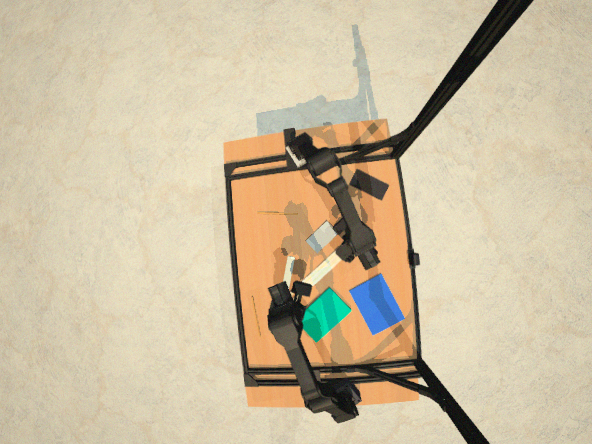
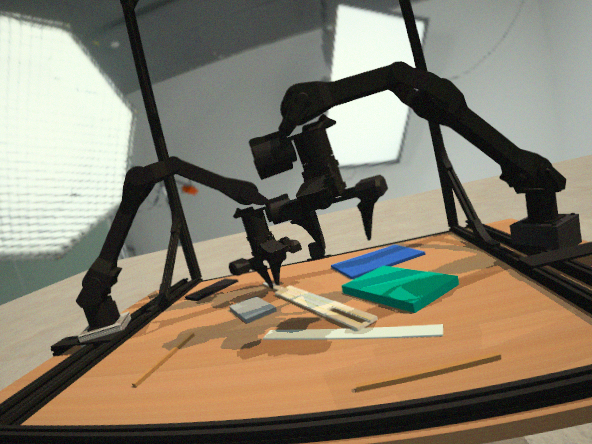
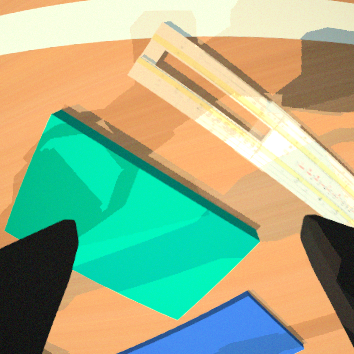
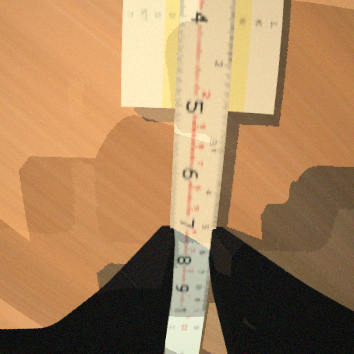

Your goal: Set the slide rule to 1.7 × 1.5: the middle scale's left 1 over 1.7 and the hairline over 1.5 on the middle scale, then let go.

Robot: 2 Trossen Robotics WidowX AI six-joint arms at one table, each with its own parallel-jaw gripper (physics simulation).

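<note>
The slide rule's pale body lies flat on the table, with an open slot at one end. Its middle scale sticks out past the other end, near the printed 5. My right gripper is shut on the protruding middle scale, around the printed 7 and 8. My left gripper is open and empty, above the table near the rule's slotted end and the green block. The hairline and the scale alignment are too unclear to read.
A green block lies beside the rule, a blue slab beyond it. A white strip, grey block, black slab and two thin sticks lie around.
</note>
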